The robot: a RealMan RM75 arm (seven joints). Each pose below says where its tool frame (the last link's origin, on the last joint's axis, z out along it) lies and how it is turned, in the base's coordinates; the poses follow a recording.
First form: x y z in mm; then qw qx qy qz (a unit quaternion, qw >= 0).
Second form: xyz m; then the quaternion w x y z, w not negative. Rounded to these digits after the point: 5 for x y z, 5 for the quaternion.
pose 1, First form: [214.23, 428.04, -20.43, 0.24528, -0.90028, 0.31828, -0.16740]
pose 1, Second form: [0.21423, 0.42804, -0.02043, 0.24528, -0.90028, 0.31828, -0.16740]
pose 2, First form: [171.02, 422.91, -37.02, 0.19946, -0.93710, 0.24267, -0.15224]
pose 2, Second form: [0.17102, 0.42291, -0.03702, 0.19946, -0.93710, 0.24267, -0.15224]
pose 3, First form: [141.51, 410.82, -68.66, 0.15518, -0.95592, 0.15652, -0.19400]
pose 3, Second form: [0.14151, 0.41082, -0.06866, 0.15518, -0.95592, 0.15652, -0.19400]
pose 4, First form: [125.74, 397.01, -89.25, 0.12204, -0.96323, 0.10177, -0.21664]
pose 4, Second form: [0.12574, 0.39701, -0.08925, 0.12204, -0.96323, 0.10177, -0.21664]
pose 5, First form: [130.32, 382.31, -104.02, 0.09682, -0.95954, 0.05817, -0.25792]
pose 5, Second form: [0.13032, 0.38231, -0.10402, 0.09682, -0.95954, 0.05817, -0.25792]
